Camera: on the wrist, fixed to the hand. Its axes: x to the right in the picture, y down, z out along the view.
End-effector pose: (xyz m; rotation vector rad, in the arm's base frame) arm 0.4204 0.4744 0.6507 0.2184 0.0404 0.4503
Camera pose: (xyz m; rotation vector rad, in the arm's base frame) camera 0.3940 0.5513 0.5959 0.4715 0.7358 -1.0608
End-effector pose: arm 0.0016 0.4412 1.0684 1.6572 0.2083 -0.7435
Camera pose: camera 0.0688 0.4894 1.1211 1.9189 1.8904 -1.5437
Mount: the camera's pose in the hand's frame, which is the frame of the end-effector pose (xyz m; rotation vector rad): 0.0093 0.0668 -0.0712 0.4795 0.4781 -1.5300
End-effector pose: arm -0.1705 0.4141 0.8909 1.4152 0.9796 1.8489
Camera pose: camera -0.2436 0.3717 0.9406 0.0568 2.0032 0.7216
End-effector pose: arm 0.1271 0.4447 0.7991 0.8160 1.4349 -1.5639
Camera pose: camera 0.1777 0.5143 0.7520 -0.1340 -1.4656 1.9753
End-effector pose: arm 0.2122 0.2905 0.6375 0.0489 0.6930 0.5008
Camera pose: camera 0.1455 0.3451 0.5907 -0.1564 1.0831 -1.1621
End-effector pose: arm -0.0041 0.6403 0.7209 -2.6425 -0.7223 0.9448
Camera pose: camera 0.0728 0.5843 0.7448 -1.1410 -1.6254 -0.0121
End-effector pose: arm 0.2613 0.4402 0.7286 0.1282 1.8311 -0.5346
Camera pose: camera 0.2191 0.5279 0.7167 -0.9820 1.9297 -2.1251
